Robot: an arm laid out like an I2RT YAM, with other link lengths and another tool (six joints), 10 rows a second.
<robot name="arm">
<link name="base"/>
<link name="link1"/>
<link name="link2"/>
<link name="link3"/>
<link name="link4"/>
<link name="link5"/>
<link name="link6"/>
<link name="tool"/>
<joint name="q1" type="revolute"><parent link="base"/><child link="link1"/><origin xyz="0 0 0.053" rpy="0 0 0"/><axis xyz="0 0 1"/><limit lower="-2.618" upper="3.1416"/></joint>
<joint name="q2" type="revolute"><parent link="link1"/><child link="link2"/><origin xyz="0.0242 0.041 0.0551" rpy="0 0 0"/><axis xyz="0 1 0"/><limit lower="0" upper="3.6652"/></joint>
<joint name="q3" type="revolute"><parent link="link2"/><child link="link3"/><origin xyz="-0.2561 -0.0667 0" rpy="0 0 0"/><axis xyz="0 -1 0"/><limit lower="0" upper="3.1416"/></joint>
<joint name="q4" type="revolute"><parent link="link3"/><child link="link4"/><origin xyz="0.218 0.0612 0.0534" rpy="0 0 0"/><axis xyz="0 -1 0"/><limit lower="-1.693" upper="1.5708"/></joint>
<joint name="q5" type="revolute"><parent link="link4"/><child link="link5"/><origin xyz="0.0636 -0.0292 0.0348" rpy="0 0 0"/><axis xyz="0 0 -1"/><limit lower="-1.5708" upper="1.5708"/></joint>
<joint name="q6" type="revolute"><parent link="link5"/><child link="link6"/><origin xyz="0.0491 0 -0.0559" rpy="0 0 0"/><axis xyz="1 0 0"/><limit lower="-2.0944" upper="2.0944"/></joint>
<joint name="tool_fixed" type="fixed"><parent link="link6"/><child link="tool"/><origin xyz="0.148 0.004 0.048" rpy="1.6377 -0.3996 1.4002"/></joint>
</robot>
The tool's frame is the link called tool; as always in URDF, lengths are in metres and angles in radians.
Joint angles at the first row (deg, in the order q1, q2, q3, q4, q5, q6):
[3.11, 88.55, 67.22, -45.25, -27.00, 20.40]
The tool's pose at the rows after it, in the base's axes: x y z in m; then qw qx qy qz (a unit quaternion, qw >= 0):
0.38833 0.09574 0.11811 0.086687 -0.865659 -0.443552 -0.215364
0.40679 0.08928 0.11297 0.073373 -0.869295 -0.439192 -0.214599
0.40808 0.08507 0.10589 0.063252 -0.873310 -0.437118 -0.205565
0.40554 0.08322 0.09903 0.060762 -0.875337 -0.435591 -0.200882
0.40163 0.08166 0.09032 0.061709 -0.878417 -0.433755 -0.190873
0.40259 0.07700 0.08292 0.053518 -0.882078 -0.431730 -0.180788
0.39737 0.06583 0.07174 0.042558 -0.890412 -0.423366 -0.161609
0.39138 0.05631 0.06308 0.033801 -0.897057 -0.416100 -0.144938
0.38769 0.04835 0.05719 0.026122 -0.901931 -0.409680 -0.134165
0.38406 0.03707 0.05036 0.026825 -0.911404 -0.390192 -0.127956
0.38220 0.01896 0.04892 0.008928 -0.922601 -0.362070 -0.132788
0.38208 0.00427 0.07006 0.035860 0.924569 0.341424 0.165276
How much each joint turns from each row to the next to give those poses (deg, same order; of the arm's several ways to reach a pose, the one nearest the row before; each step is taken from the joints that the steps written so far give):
[-0.87, 5.05, 3.85, 3.47, 1.13, 0.18]
[-0.37, 3.59, 2.82, 1.16, 1.42, -0.07]
[0.13, 0.72, -0.24, 0.41, 1.60, 0.02]
[0.00, -0.07, -1.49, 1.03, 0.52, 0.07]
[0.00, 0.31, -1.16, 0.35, 0.42, 0.09]
[-0.04, 0.94, -0.06, 0.22, 1.35, -0.11]
[-0.62, 0.28, -1.23, -0.18, 2.04, -0.02]
[-0.54, 0.00, -1.18, -0.28, 1.68, 0.00]
[-0.53, 0.00, -0.89, 0.05, 1.29, 0.02]
[-1.42, -0.06, -1.49, 0.80, 0.28, 1.00]
[-1.57, -1.64, -2.69, 2.56, 1.88, 1.67]
[-0.11, -5.75, -3.45, 3.41, 3.72, 1.57]

